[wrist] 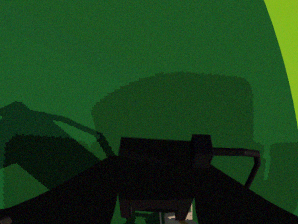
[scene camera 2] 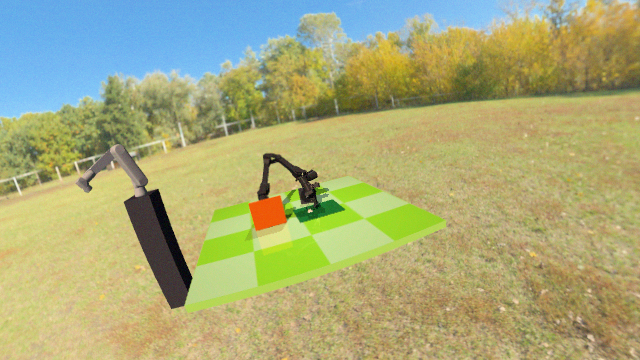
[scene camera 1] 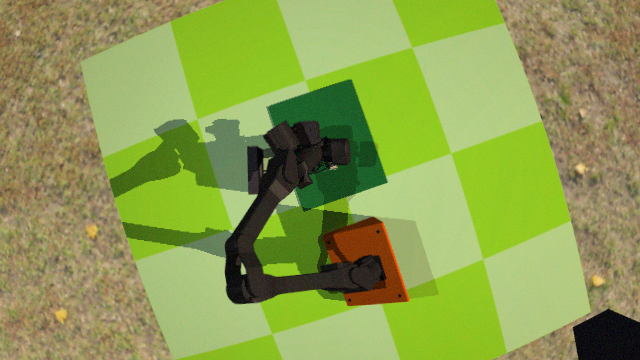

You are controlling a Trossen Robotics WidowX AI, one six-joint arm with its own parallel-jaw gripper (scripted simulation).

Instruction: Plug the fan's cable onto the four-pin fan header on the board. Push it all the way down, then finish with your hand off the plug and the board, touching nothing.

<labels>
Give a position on a board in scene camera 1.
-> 337,108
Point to a black fan plug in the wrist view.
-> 151,174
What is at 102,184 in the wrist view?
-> My gripper.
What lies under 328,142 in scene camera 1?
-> My gripper.
</labels>
